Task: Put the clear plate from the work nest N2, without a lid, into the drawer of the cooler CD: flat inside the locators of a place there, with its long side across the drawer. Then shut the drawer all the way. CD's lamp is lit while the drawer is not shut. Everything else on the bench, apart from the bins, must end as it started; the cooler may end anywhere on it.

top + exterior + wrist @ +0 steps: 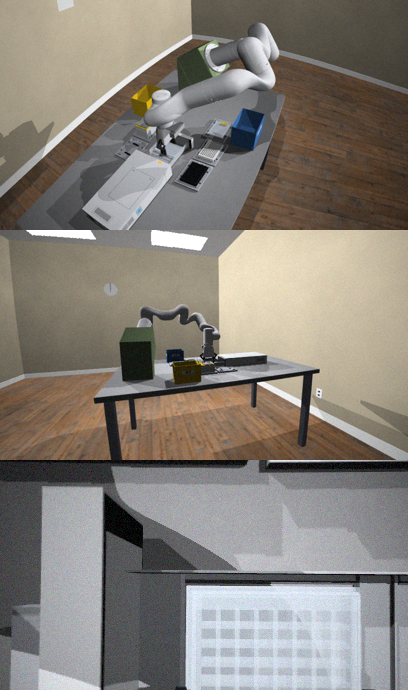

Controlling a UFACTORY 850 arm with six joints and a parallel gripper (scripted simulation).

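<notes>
Right now the clear plate is 1 cm below my hand. Also, from my hand: black plate 19 cm to the left, 8 cm ahead, 2 cm below; then cooler drawer 4 cm ahead; then white cooler 19 cm ahead, 1 cm above.
</notes>
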